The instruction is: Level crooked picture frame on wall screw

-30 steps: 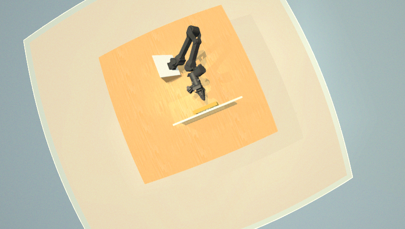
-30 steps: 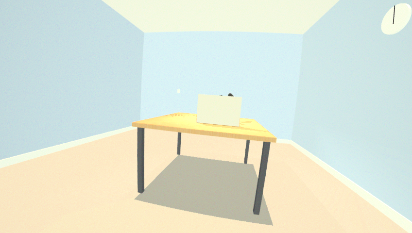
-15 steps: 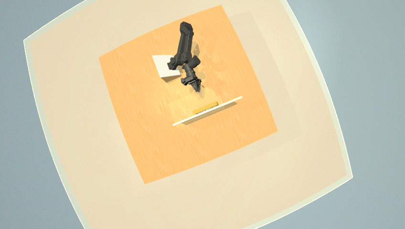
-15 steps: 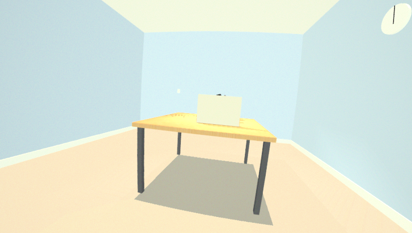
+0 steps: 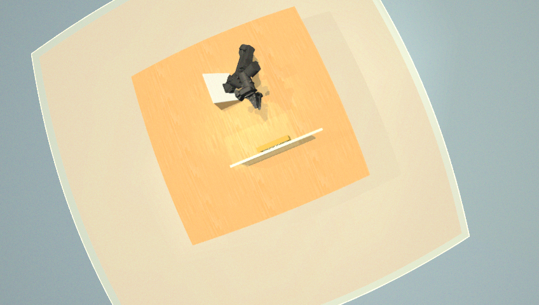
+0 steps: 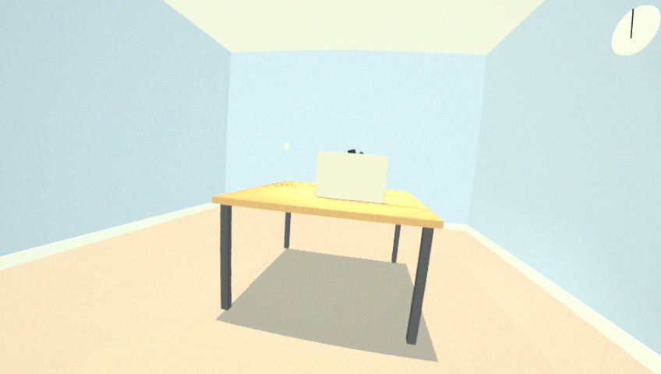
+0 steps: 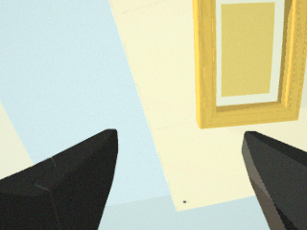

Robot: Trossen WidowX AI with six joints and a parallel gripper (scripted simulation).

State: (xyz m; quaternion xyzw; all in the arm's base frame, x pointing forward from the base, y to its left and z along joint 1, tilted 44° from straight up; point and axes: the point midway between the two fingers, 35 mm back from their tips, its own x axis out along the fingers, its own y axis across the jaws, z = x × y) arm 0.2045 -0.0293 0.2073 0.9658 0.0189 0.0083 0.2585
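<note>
Now: gripper tip 200 mm short of the picture frame, 20 mm to the right of it and 90 mm above it. The rest, counted from my gripper tip: white wall panel: 210 mm ahead, 20 mm to the left, 110 mm below.
</note>
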